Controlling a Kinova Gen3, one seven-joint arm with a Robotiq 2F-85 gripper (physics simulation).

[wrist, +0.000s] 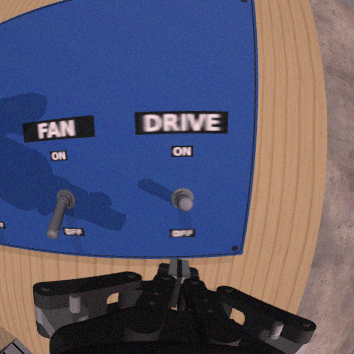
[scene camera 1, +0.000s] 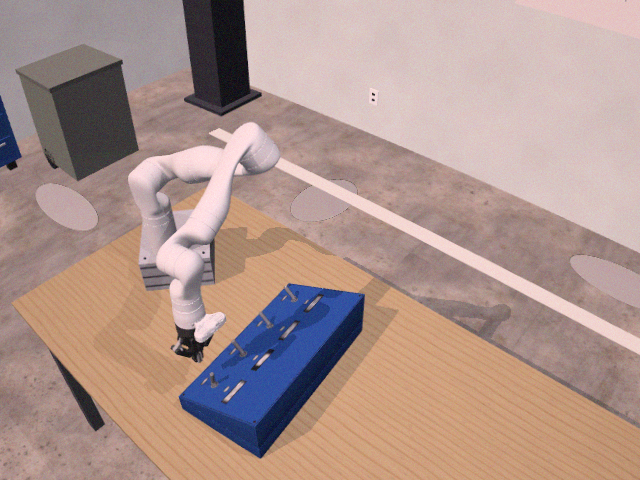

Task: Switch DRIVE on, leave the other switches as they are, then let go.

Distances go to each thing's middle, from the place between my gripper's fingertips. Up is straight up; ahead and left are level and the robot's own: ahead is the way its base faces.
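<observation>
Blue switch panel (scene camera 1: 256,394): hand 7 cm above it, 10 cm short of it, 18 cm to the right of it.
</observation>
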